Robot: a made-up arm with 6 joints. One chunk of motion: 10 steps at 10 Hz.
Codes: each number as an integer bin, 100 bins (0 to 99) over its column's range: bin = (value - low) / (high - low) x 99, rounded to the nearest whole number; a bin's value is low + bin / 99 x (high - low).
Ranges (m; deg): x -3.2..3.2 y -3.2..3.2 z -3.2..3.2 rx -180..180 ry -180..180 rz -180..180
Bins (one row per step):
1: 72 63 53 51 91 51
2: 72 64 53 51 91 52
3: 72 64 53 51 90 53
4: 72 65 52 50 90 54
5: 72 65 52 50 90 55
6: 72 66 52 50 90 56
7: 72 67 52 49 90 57
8: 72 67 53 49 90 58
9: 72 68 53 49 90 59
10: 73 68 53 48 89 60
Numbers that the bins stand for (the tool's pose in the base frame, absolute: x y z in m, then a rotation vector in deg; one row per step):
1: 1.4545 0.8727 0.2263 5.45 150.91 5.45
2: 1.4545 0.9374 0.2263 5.45 150.91 9.09
3: 1.4545 0.9374 0.2263 5.45 147.27 12.73
4: 1.4545 1.0020 0.1616 1.82 147.27 16.36
5: 1.4545 1.0020 0.1616 1.82 147.27 20.00
6: 1.4545 1.0667 0.1616 1.82 147.27 23.64
7: 1.4545 1.1313 0.1616 -1.82 147.27 27.27
8: 1.4545 1.1313 0.2263 -1.82 147.27 30.91
9: 1.4545 1.1960 0.2263 -1.82 147.27 34.55
10: 1.5192 1.1960 0.2263 -5.45 143.64 38.18

